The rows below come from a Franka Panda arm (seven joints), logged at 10 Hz.
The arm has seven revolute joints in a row. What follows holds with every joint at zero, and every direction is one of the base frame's. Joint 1 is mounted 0.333 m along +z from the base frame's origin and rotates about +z. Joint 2 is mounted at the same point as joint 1 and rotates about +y. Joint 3 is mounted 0.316 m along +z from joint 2 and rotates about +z. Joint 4 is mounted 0.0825 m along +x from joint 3 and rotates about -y. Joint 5 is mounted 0.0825 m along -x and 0.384 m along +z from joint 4 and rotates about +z. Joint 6 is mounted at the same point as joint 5 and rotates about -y. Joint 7 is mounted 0.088 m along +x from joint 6 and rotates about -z. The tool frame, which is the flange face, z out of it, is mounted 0.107 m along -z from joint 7; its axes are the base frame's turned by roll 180, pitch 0 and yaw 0 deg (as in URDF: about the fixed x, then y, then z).
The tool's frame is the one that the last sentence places.
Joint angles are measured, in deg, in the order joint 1, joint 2, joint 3, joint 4, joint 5, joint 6, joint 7. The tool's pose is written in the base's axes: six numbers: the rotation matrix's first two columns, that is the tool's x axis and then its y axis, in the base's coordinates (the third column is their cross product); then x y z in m. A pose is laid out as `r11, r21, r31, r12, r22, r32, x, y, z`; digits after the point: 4 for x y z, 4 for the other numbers.
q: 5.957, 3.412, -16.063, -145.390, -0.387, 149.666, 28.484
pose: 0.7854, -0.6184, 0.0247, -0.6188, -0.7855, 0.0093, 0.4531, -0.0817, 0.2532
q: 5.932, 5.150, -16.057, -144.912, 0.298, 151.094, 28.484
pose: 0.7792, -0.6261, 0.0296, -0.6266, -0.7793, 0.0092, 0.4563, -0.0833, 0.2450
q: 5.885, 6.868, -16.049, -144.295, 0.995, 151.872, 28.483
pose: 0.7726, -0.6343, 0.0271, -0.6347, -0.7726, 0.0133, 0.4591, -0.0851, 0.2366
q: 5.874, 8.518, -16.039, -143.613, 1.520, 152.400, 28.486
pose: 0.7681, -0.6399, 0.0234, -0.6404, -0.7678, 0.0196, 0.4619, -0.0865, 0.2286
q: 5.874, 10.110, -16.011, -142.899, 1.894, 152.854, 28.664
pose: 0.7633, -0.6457, 0.0205, -0.6460, -0.7629, 0.0266, 0.4648, -0.0876, 0.2210
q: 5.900, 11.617, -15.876, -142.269, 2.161, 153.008, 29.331
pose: 0.7555, -0.6550, 0.0133, -0.6550, -0.7547, 0.0364, 0.4667, -0.0874, 0.2129
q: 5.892, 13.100, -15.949, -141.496, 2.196, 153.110, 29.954
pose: 0.7477, -0.6639, 0.0093, -0.6635, -0.7467, 0.0472, 0.4692, -0.0891, 0.2057
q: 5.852, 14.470, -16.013, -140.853, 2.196, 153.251, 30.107
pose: 0.7454, -0.6666, 0.0051, -0.6657, -0.7440, 0.0578, 0.4709, -0.0909, 0.1987
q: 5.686, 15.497, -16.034, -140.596, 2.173, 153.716, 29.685
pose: 0.7489, -0.6626, 0.0035, -0.6614, -0.7472, 0.0649, 0.4709, -0.0930, 0.1926
